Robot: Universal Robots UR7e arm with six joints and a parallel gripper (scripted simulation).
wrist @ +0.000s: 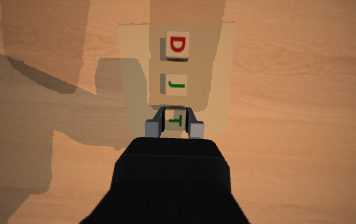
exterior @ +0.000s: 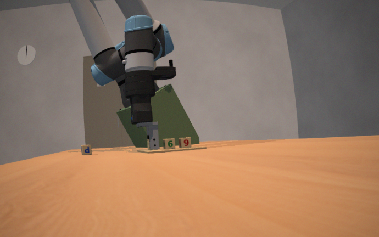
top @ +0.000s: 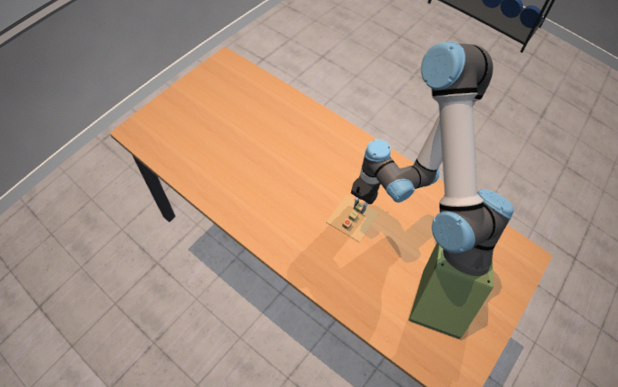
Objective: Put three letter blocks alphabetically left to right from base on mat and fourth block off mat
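Now: hand 40 mm to the right of the thin tan mat and 20 mm above it. The rest, counted from my hand: red D block: 10 mm behind, 80 mm to the left, 10 mm below; blue-marked block: 20 mm behind, 180 mm to the right, 10 mm below.
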